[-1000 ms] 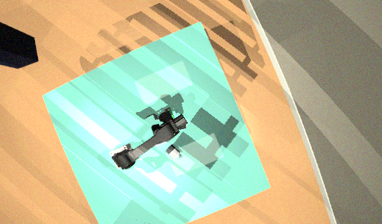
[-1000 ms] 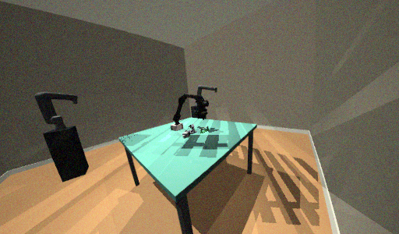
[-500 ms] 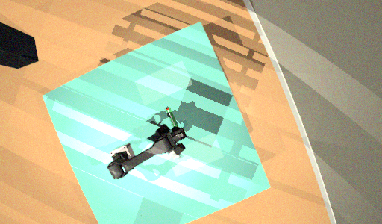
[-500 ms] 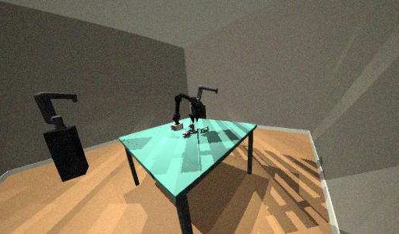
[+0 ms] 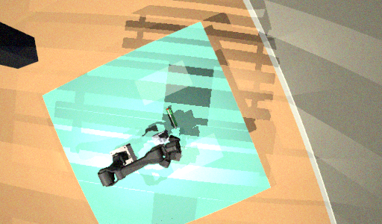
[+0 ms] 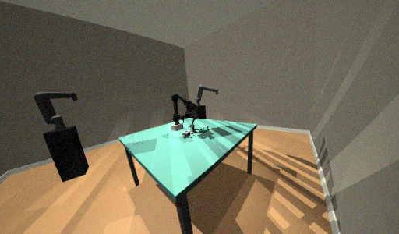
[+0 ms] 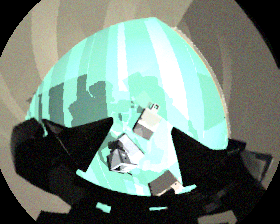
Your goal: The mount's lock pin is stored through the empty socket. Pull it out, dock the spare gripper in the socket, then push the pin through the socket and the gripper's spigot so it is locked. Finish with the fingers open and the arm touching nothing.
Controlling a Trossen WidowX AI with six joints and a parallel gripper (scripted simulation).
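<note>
Right now the spare gripper is 2 cm behind my gripper tip, 3 cm to the right of it and 11 cm below it. From my gripper tip the other things lie so: green bar: 2 cm ahead, 21 cm to the left, 11 cm below; then grey mount: 8 cm behind, 9 cm to the left, 8 cm below.
</note>
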